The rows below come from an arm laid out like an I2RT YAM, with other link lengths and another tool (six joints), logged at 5 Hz.
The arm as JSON. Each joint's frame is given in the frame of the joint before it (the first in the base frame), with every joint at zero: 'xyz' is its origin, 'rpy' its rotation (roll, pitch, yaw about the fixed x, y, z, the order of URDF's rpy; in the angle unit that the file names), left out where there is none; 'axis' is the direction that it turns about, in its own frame. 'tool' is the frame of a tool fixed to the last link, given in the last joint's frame.
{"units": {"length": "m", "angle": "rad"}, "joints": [
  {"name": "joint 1", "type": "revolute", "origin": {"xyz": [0.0, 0.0, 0.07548]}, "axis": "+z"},
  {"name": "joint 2", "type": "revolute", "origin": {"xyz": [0.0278, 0.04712, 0.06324]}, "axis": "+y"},
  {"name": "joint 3", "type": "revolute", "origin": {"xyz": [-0.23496, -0.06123, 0.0]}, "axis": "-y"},
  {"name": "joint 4", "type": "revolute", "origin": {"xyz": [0.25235, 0.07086, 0.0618]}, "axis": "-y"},
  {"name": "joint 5", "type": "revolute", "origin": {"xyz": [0.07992, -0.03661, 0.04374]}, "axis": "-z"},
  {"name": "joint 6", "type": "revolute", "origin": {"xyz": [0.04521, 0.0, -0.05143]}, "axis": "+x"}
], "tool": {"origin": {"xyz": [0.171, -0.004, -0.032], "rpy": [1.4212, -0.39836, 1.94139]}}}
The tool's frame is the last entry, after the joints.
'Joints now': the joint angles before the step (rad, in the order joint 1, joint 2, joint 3, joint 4, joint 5, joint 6). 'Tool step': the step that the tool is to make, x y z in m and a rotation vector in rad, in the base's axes. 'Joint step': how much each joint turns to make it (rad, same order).
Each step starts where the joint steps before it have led.
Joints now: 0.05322 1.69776 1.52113 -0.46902 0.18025 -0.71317
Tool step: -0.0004 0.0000 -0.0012 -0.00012 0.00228 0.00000
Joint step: 0.00006 0.00003 -0.00272 0.00046 0.00004 0.00004
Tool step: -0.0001 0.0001 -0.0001 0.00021 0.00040 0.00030
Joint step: 0.00007 -0.00015 -0.00018 -0.00037 -0.00032 0.00005
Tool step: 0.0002 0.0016 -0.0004 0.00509 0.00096 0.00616
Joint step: -0.00025 0.00019 0.00046 -0.00099 -0.00821 0.00022
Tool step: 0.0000 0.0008 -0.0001 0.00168 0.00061 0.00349
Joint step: 0.00005 -0.00028 0.00010 -0.00077 -0.00378 -0.00073
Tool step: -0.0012 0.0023 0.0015 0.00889 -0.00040 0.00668
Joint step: 0.00016 -0.00644 0.00003 -0.00611 -0.01055 0.00315
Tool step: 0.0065 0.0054 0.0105 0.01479 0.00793 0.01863
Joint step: -0.00007 0.03662 0.09095 -0.06156 -0.02408 0.00072
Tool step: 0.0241 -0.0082 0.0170 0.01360 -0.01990 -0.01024
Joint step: -0.02411 0.09817 0.16825 -0.04986 -0.01876 0.00186
